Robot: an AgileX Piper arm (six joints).
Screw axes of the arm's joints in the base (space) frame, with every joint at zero. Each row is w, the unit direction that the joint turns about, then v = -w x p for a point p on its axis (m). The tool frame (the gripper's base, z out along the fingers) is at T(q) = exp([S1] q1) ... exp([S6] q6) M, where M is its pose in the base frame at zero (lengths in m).
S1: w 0 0 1 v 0 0 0
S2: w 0 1 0 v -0.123 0 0
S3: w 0 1 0 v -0.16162 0 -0.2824
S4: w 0.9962 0 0.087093 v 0 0.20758 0
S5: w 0 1 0 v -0.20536 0 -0.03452
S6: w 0.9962 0 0.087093 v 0 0.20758 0
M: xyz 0.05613 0 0.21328 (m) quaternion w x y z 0.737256 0 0.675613 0
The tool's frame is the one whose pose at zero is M.
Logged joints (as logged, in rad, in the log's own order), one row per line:
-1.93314 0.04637 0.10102 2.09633 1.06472 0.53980
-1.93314 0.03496 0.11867 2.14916 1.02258 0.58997
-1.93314 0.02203 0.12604 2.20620 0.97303 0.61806
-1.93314 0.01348 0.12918 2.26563 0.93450 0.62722
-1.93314 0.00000 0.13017 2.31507 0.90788 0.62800
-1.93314 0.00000 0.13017 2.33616 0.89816 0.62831
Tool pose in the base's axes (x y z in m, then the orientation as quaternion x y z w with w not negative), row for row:
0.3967 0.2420 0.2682 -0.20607 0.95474 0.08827 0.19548
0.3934 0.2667 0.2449 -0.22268 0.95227 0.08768 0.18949
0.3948 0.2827 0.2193 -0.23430 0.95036 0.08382 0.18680
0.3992 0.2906 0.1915 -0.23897 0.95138 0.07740 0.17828
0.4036 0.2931 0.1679 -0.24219 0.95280 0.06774 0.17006
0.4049 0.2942 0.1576 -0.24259 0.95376 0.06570 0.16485
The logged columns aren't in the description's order. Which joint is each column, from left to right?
Columns, left to right: q3, q4, q6, q2, q5, q1.
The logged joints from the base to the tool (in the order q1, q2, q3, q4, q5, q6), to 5 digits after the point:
0.53980 2.09633 -1.93314 0.04637 1.06472 0.10102
0.58997 2.14916 -1.93314 0.03496 1.02258 0.11867
0.61806 2.20620 -1.93314 0.02203 0.97303 0.12604
0.62722 2.26563 -1.93314 0.01348 0.93450 0.12918
0.62800 2.31507 -1.93314 0.00000 0.90788 0.13017
0.62831 2.33616 -1.93314 0.00000 0.89816 0.13017

